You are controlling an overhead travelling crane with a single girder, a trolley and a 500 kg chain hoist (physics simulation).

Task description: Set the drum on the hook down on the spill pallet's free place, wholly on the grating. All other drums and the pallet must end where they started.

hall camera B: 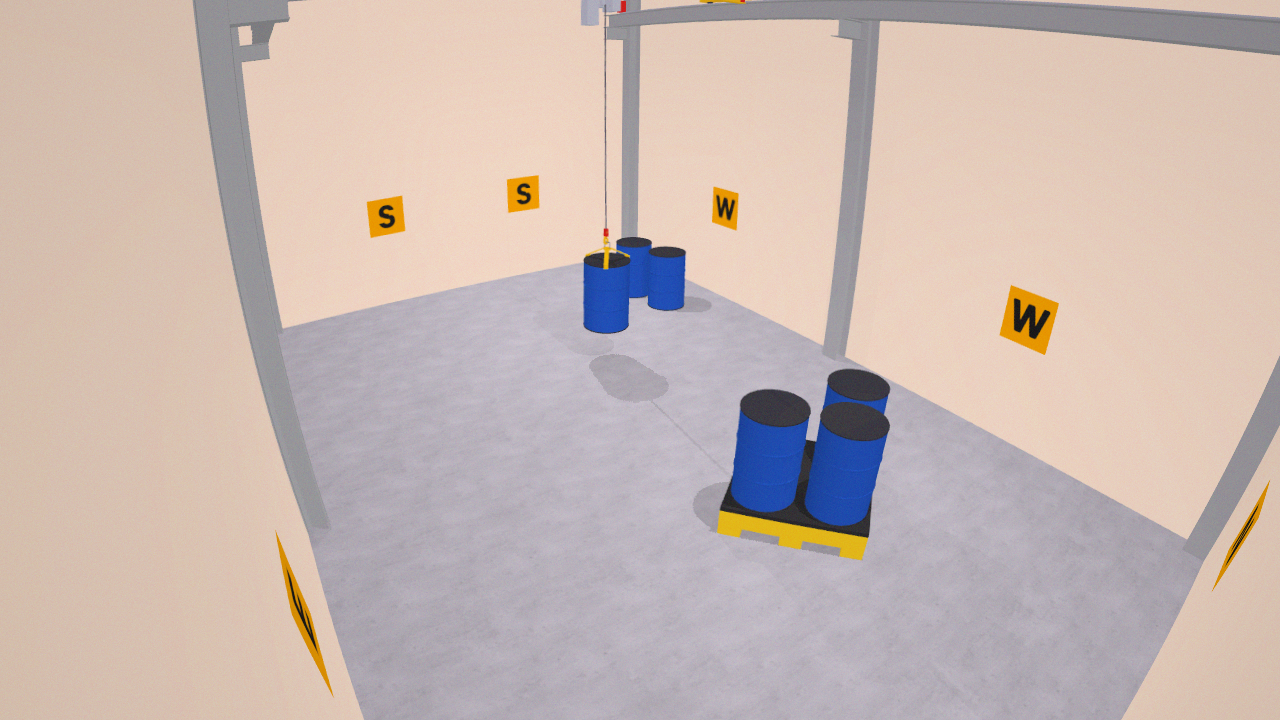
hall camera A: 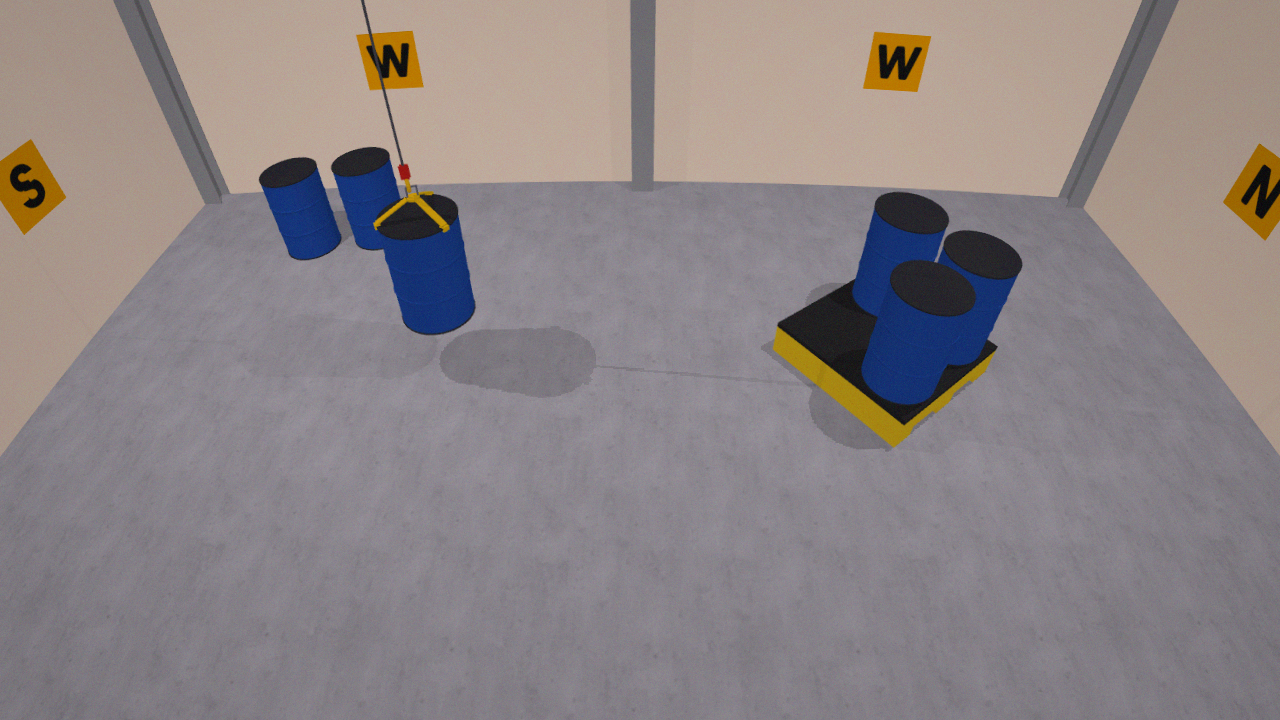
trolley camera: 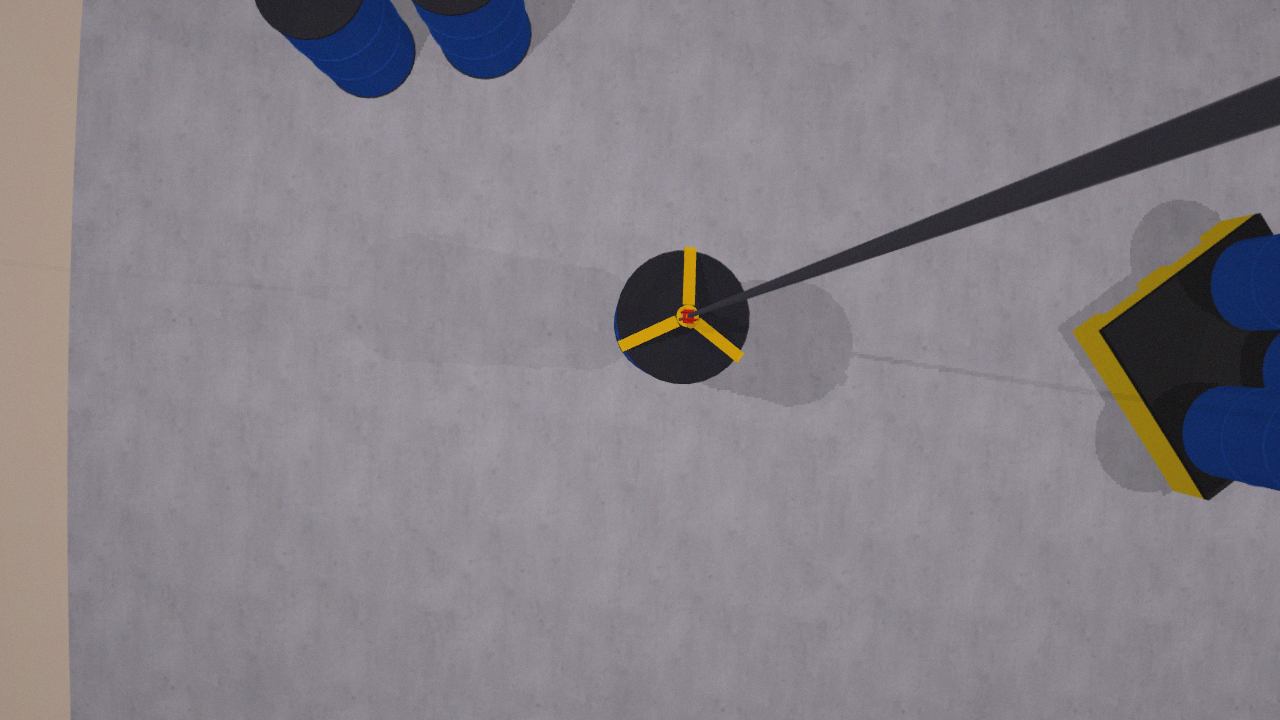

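The drum on the hook (hall camera A: 431, 288) (hall camera B: 605, 300) (trolley camera: 657, 286) is blue with a black lid and hangs upright above the floor. My three-armed yellow gripper (hall camera A: 413, 214) (hall camera B: 606, 257) (trolley camera: 687, 316) is shut on its rim. The yellow spill pallet (hall camera A: 832, 380) (hall camera B: 792, 534) (trolley camera: 1136, 416) with black grating stands well apart, to the right in hall camera A. Three blue drums (hall camera A: 899, 255) (hall camera A: 989, 295) (hall camera A: 913, 349) stand on it. Its free place (hall camera A: 816, 324) (trolley camera: 1154, 349) is the corner towards the hanging drum; in hall camera B it is mostly hidden behind the pallet's drums.
Two more blue drums (hall camera A: 301, 214) (hall camera A: 366, 205) stand on the floor behind the hanging drum, near the S and W walls. They also show as drums (trolley camera: 358, 53) (trolley camera: 483, 40) at the trolley view's top. Grey columns (hall camera A: 642, 98) (hall camera B: 854, 197) stand along the W wall.
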